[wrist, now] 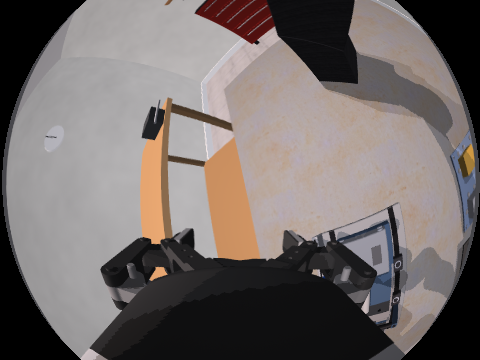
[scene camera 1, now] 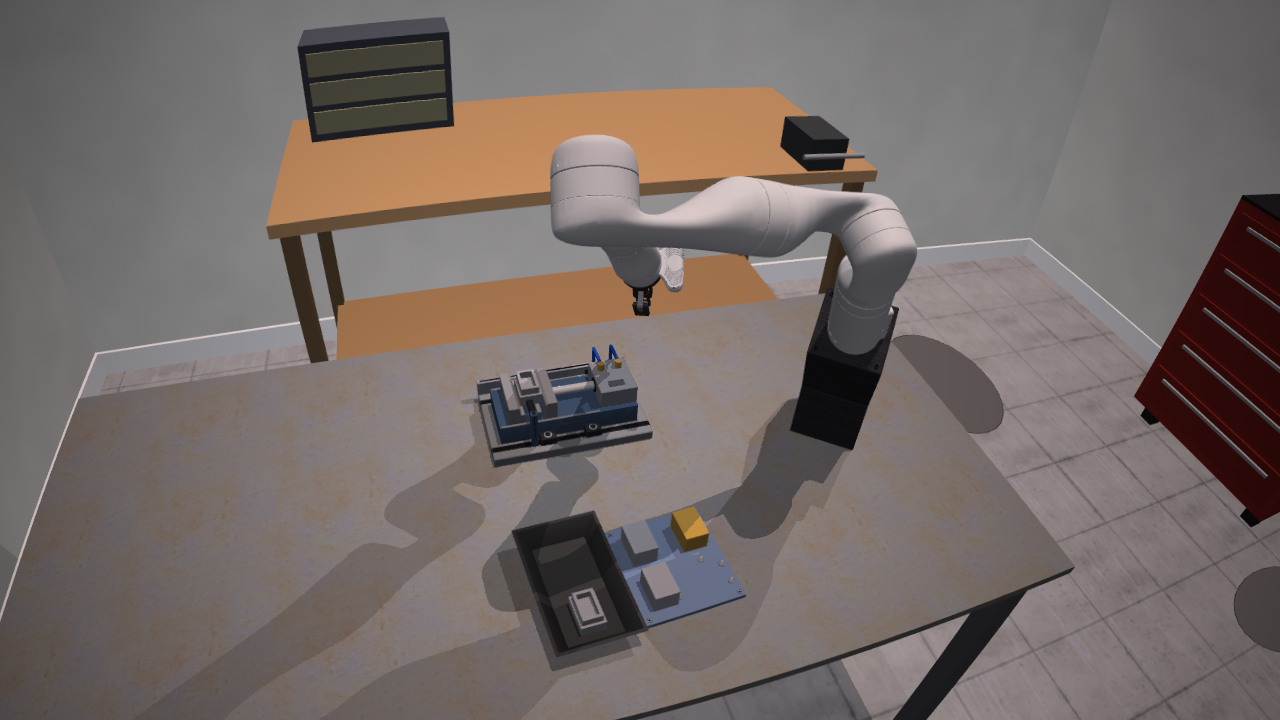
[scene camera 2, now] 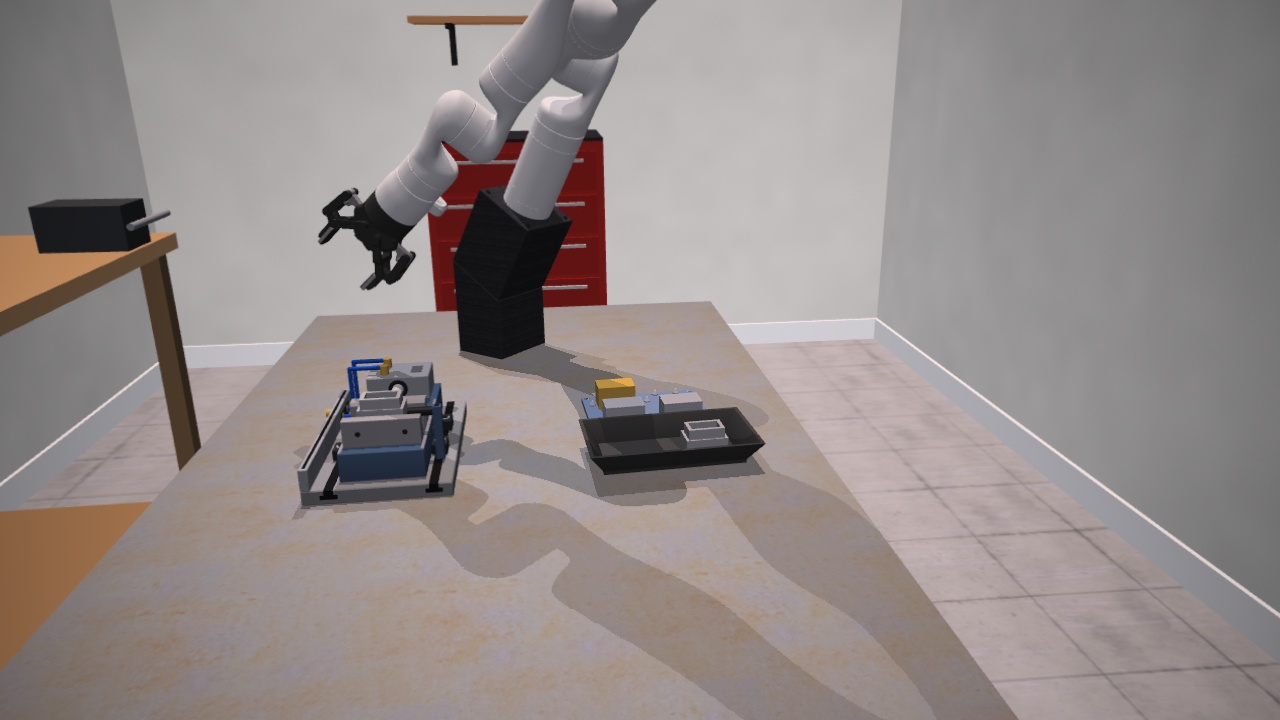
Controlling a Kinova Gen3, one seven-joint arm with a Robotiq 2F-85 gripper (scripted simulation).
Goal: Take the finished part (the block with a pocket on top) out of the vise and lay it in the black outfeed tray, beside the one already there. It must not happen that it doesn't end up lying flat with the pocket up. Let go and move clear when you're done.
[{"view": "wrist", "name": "my gripper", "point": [238, 240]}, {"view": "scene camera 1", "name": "pocketed grey block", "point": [584, 603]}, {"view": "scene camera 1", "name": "yellow block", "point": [687, 525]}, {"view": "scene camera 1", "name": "pocketed grey block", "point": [526, 384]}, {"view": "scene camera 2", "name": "my gripper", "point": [343, 264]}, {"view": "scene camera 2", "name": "pocketed grey block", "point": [696, 434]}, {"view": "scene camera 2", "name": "yellow block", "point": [624, 387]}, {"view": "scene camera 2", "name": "pocketed grey block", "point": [378, 405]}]
